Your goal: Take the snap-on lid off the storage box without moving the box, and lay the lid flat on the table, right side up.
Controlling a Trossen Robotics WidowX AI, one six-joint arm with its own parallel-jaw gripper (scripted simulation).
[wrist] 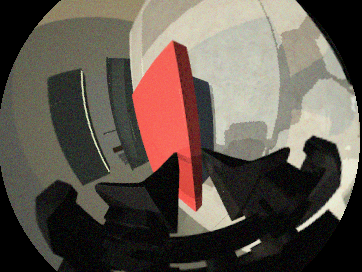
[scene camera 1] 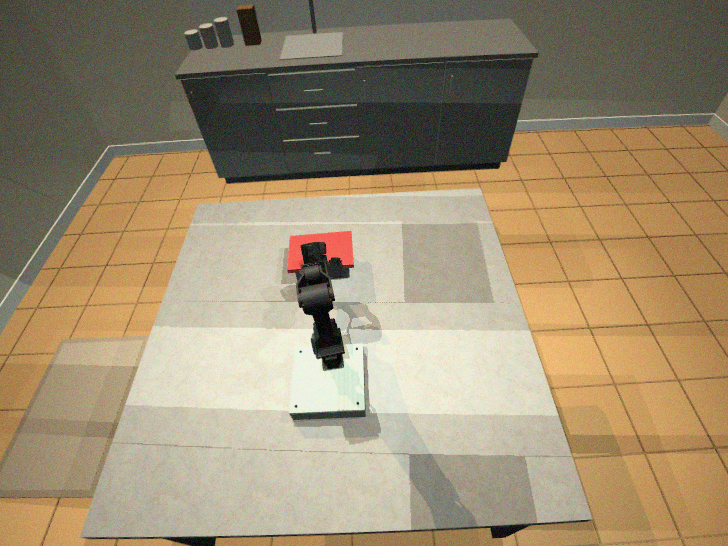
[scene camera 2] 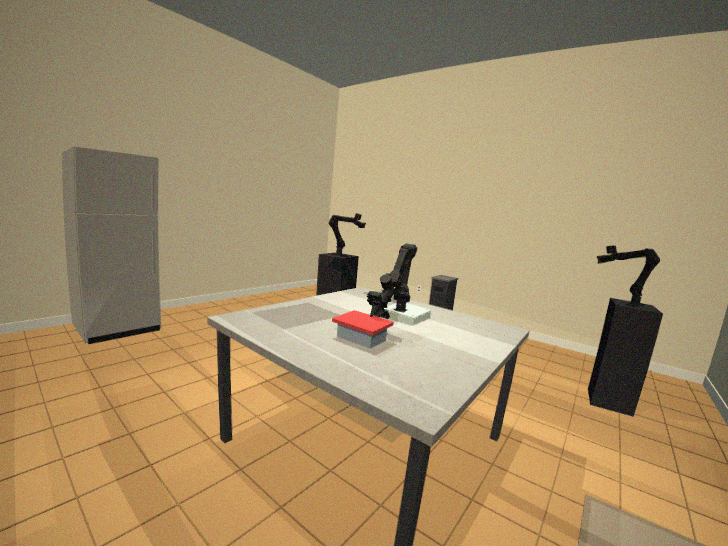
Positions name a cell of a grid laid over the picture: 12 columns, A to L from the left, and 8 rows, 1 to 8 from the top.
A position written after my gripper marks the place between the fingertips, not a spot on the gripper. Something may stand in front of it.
I see my gripper (wrist: G5) and a red lid (scene camera 1: F4).
The red lid is seen too in the wrist view (wrist: F4) and in scene camera 2 (scene camera 2: F5).
